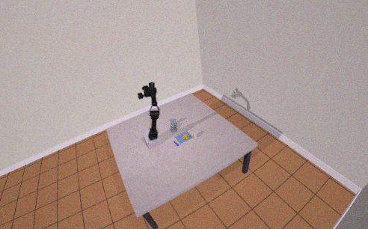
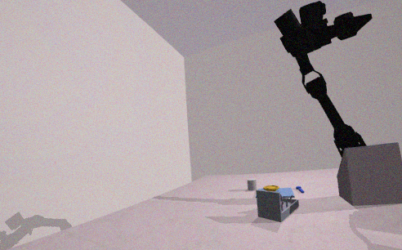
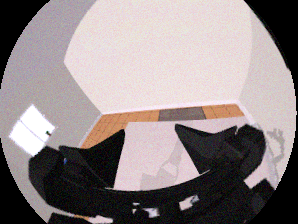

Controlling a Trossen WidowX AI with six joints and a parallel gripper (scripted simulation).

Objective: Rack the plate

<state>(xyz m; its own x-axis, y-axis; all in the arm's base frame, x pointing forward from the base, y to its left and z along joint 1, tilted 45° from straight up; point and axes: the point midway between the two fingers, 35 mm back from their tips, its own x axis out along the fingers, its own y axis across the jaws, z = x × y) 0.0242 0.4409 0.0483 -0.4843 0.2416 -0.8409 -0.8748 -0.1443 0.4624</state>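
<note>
The yellow plate lies 280 mm ahead of my gripper tip, 400 mm to the right of it and 420 mm below it. The rest, counted from my gripper tip: white cup: 380 mm ahead, 440 mm to the right, 410 mm below; then light blue mat: 270 mm ahead, 370 mm to the right, 430 mm below; then dish rack: 230 mm ahead, 170 mm to the right, 410 mm below.
</note>
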